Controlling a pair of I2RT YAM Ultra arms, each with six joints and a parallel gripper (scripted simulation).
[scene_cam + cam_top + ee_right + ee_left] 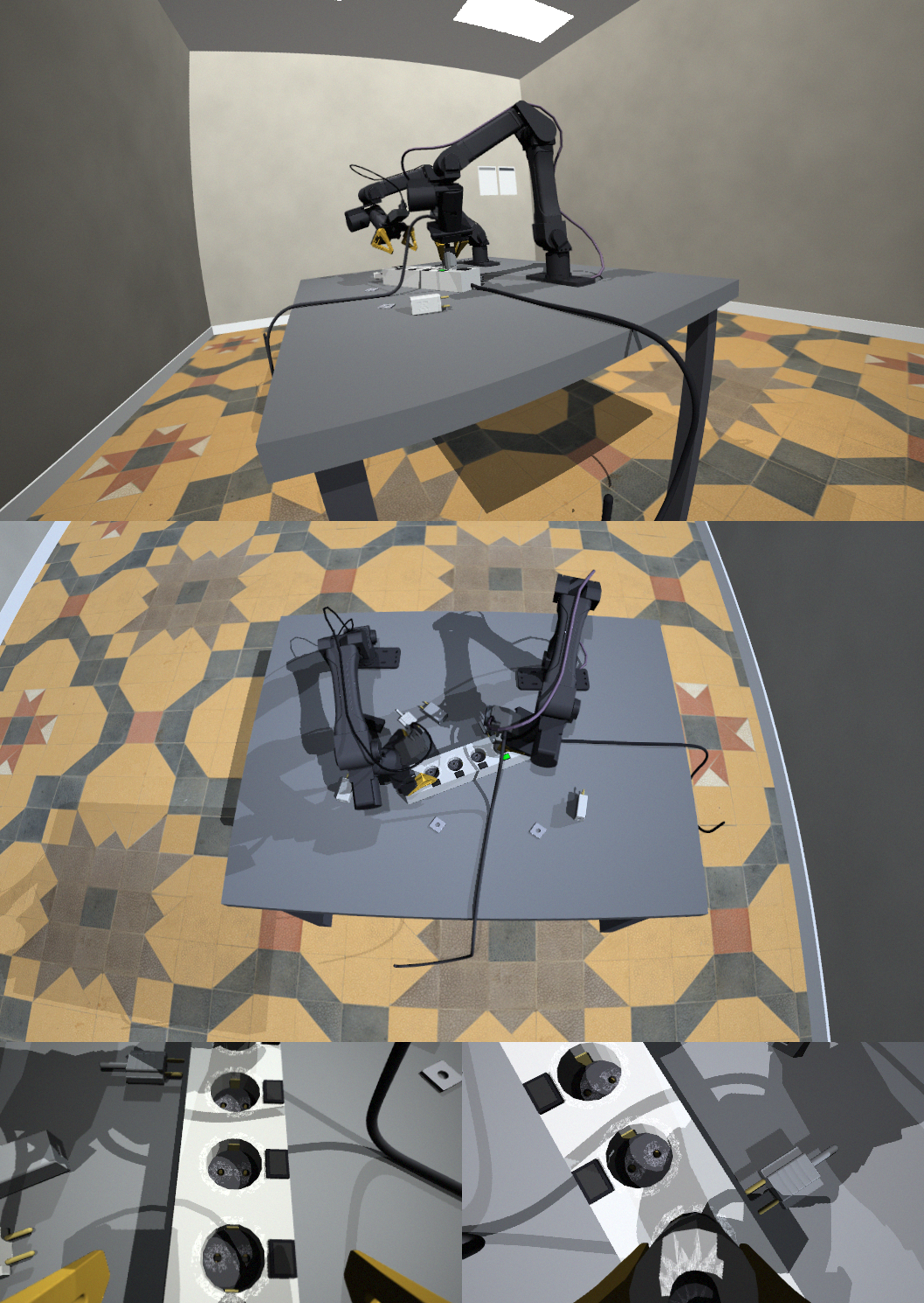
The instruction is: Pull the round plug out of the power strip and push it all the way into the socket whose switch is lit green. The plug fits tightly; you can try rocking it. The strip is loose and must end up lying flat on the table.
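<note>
The grey plug is 80 mm below my left hand, 80 mm behind it and 50 mm to the right of it. The rest, counted from my left hand: dark block: 350 mm to the right, 80 mm below, 50 mm behind; then round plug: 10 mm below.
</note>
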